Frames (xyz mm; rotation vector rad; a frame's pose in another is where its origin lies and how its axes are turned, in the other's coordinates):
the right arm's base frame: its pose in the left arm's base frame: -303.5 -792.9 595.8 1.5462 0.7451 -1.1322
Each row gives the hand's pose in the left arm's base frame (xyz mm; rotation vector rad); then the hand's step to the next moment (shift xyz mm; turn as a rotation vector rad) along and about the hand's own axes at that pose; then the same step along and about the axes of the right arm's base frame.
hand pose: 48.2 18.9 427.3 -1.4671 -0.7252 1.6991
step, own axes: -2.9 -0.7 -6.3 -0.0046 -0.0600 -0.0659
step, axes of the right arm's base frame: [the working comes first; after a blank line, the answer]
step, axes of the left arm's base frame: 6.5 -2.4 1.0 0.0758 0.0251 0.0398

1.6 6.8 0.4 -0.0117 0.0752 -0.0466
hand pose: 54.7 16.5 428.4 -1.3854 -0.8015 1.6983
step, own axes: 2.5 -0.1 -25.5 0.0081 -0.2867 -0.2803
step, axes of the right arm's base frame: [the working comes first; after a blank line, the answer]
step, axes of the left arm's base frame: 24.7 2.1 -6.3 0.3256 0.1462 0.1830

14.7 19.0 -8.9 -0.0644 0.3168 -0.2373
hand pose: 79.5 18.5 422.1 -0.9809 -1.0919 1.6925
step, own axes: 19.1 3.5 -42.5 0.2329 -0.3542 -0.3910
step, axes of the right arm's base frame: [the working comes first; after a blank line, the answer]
step, axes of the left arm's base frame: 32.2 27.9 -19.2 0.3742 0.4011 0.1781

27.0 13.8 -35.5 -0.0646 0.2883 -0.4953
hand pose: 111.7 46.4 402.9 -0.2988 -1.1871 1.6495
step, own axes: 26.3 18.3 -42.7 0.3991 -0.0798 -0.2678
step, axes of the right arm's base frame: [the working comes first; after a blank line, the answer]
step, axes of the left arm's base frame: 7.0 45.9 -26.3 0.0567 0.4785 0.0720

22.9 -16.2 -45.4 -0.0880 -0.0540 -0.4761
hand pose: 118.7 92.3 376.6 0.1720 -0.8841 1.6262
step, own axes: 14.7 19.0 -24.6 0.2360 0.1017 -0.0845
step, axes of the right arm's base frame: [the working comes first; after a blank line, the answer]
step, axes of the left arm's base frame: -12.4 26.9 -17.4 -0.1258 0.2379 0.0278

9.3 -24.8 -21.9 -0.0922 -0.1663 -0.1924
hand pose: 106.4 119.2 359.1 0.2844 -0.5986 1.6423
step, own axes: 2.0 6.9 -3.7 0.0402 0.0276 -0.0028
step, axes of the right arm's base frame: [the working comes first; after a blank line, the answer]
step, axes of the left arm's base frame: -6.5 3.2 -3.6 -0.0332 0.0337 0.0121

0.7 -8.0 -1.2 -0.0263 -0.0342 -0.0230
